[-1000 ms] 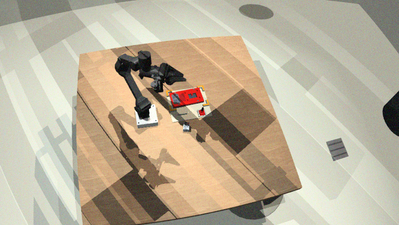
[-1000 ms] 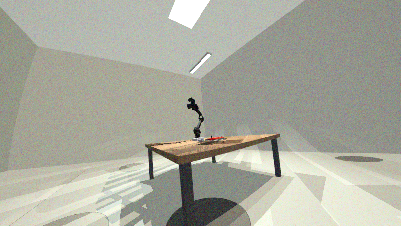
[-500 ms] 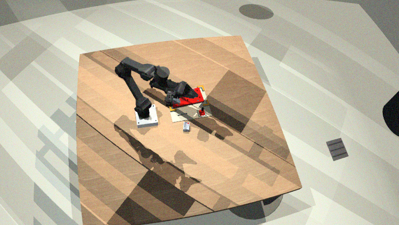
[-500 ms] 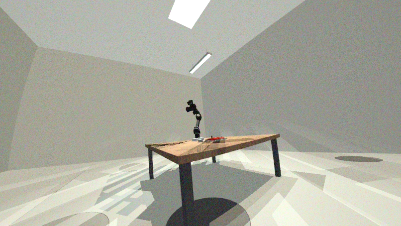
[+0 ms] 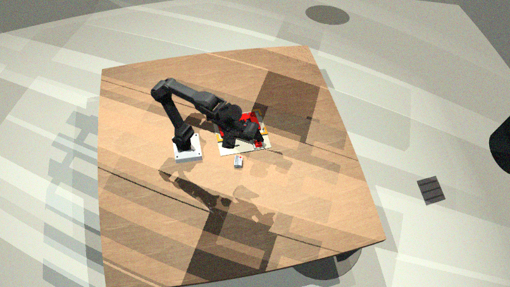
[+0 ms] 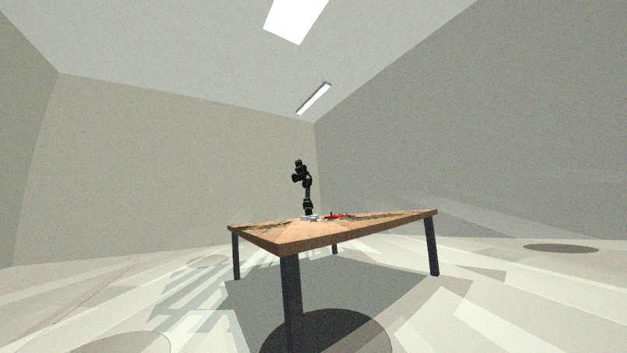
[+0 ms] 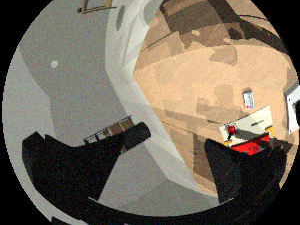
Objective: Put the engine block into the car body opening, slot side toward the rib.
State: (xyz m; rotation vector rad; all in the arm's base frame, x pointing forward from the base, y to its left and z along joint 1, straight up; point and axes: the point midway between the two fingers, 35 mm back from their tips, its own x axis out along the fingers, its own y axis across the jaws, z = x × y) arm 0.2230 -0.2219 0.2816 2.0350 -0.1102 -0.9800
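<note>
Now: gripper tip 3 cm past the grey engine block, 8 cm to the right of it and 29 cm above it.
</note>
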